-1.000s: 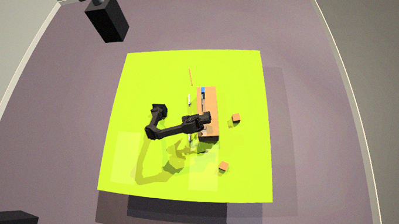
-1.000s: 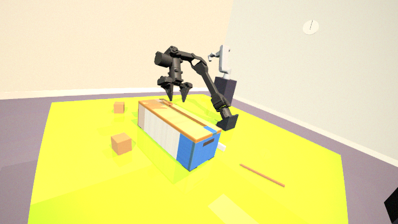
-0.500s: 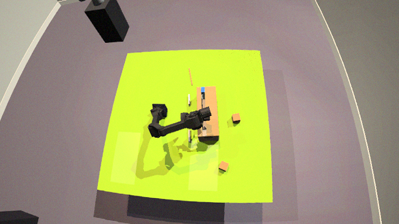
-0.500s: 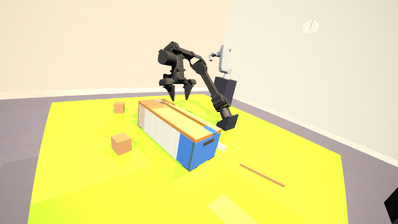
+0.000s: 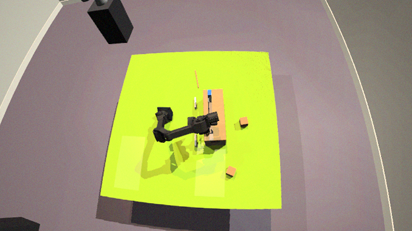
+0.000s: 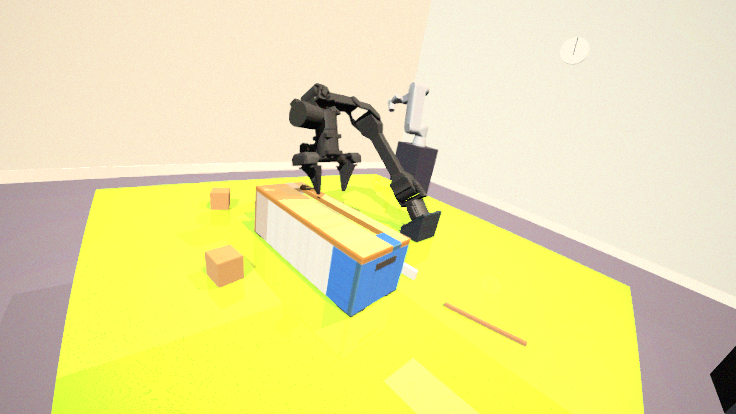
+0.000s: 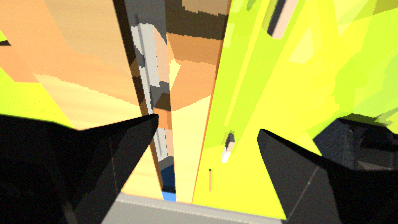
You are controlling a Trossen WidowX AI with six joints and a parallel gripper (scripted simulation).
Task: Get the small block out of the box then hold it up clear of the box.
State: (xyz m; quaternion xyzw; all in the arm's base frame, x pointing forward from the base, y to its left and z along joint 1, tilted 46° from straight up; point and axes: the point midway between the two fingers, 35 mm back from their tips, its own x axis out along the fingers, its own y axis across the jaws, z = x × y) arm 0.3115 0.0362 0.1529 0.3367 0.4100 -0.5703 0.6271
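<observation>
Now: gripper tip 4 cm short of the brown block, 5 cm to the right of it and 5 cm above it. Also, from my gripper tip: long box: 3 cm ahead, 6 cm to the left, 8 cm below; thin brown stick: 11 cm behind, 43 cm to the left, 14 cm below.
</observation>
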